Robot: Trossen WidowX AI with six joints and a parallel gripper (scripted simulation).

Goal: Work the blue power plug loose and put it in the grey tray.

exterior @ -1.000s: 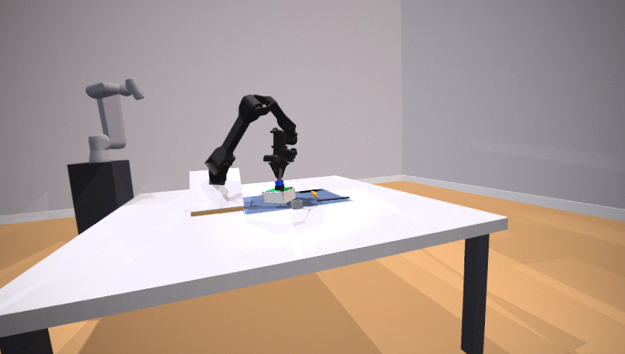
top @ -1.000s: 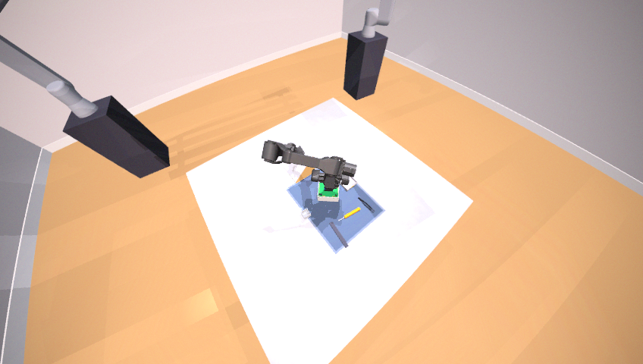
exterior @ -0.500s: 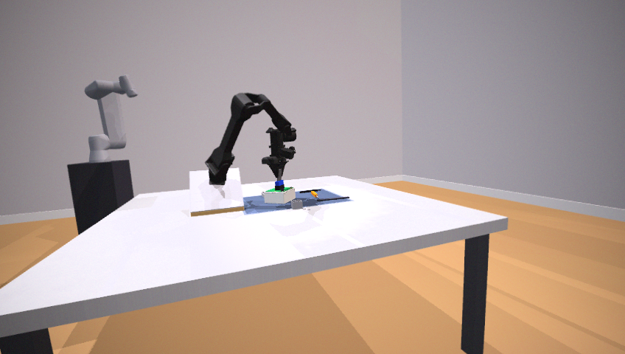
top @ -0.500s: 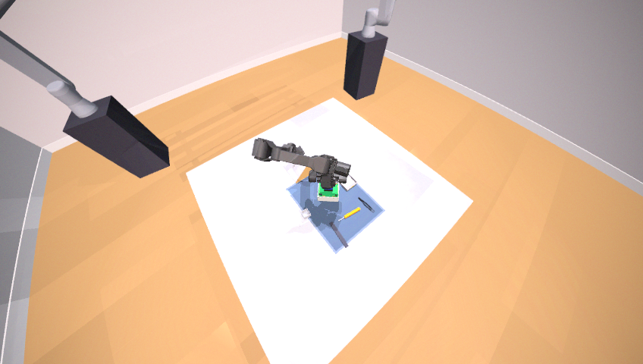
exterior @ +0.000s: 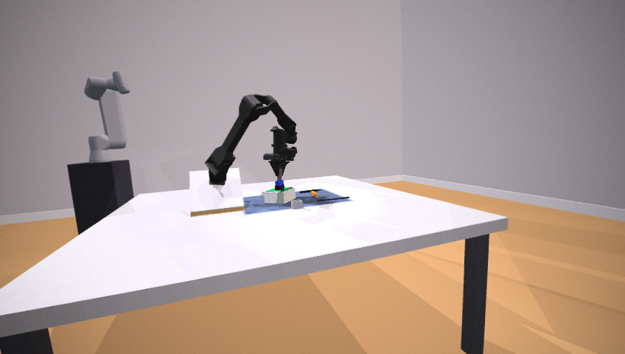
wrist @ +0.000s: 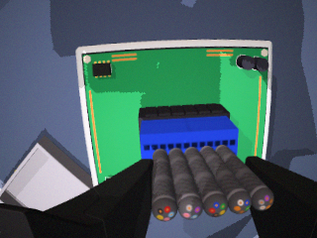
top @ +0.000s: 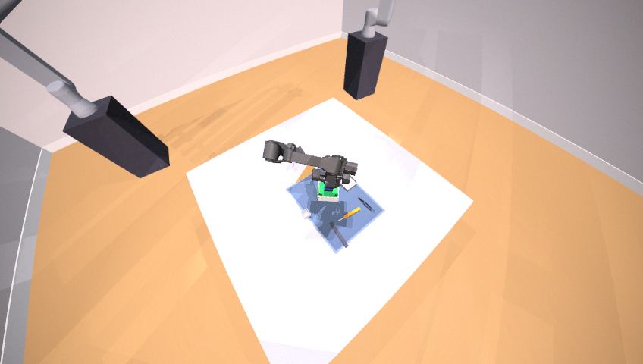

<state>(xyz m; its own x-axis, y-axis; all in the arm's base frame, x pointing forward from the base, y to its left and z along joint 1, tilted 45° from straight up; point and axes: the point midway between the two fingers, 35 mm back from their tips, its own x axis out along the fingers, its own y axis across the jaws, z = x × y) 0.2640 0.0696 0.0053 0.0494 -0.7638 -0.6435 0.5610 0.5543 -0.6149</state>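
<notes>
My gripper tip is 20 mm above the blue power plug. The rest, counted from my gripper tip: blue mat (50 mm ahead, 10 mm to the left, 110 mm below); then dark bar (230 mm ahead, 80 mm to the right, 110 mm below).
</notes>
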